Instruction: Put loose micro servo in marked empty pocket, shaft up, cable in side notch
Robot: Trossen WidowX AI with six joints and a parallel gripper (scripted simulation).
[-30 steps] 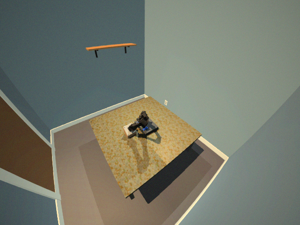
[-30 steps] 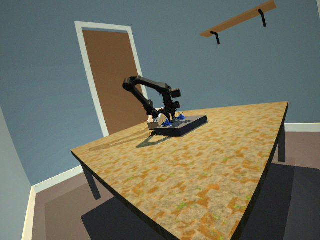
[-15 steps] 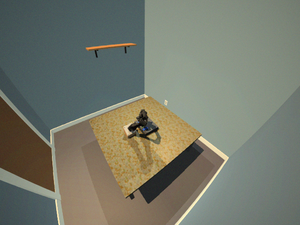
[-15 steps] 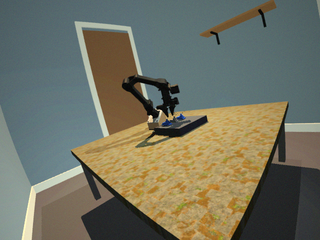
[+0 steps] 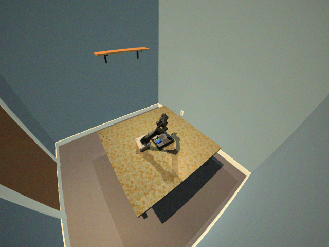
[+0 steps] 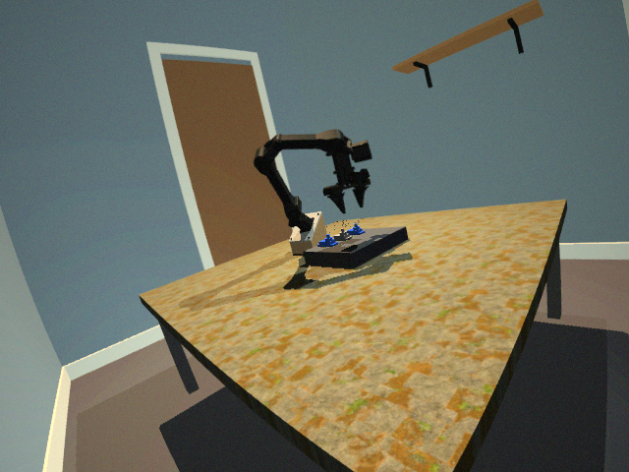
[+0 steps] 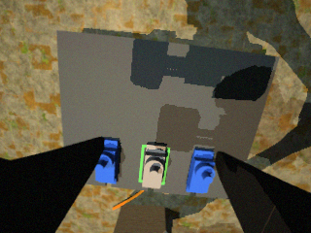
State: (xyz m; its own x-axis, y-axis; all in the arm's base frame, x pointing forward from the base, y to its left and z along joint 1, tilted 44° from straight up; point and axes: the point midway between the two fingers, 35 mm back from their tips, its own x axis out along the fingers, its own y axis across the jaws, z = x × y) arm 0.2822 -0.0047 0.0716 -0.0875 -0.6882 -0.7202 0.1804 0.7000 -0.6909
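My gripper tip is 20 mm short of the dark grey deck and 130 mm above it.
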